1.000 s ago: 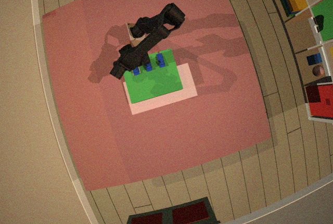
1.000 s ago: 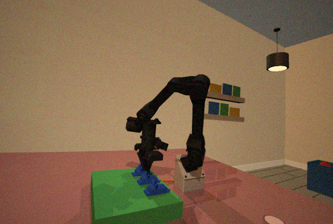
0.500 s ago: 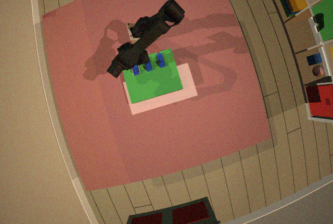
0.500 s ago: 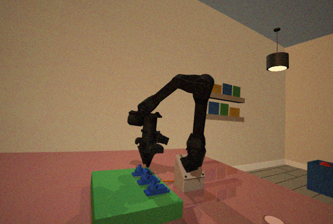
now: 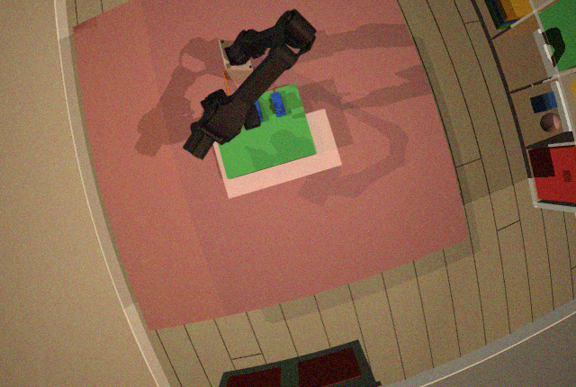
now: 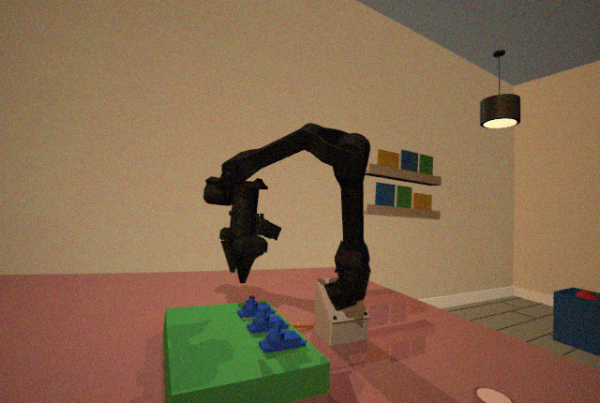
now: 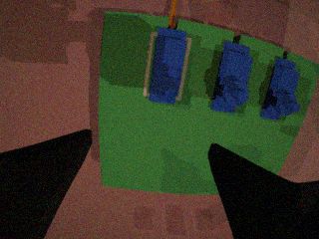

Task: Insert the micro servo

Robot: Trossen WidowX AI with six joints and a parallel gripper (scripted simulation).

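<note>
Now: gripper tip 7 cm short of the green deck, 8 cm to the right of it and 10 cm above it.
</note>
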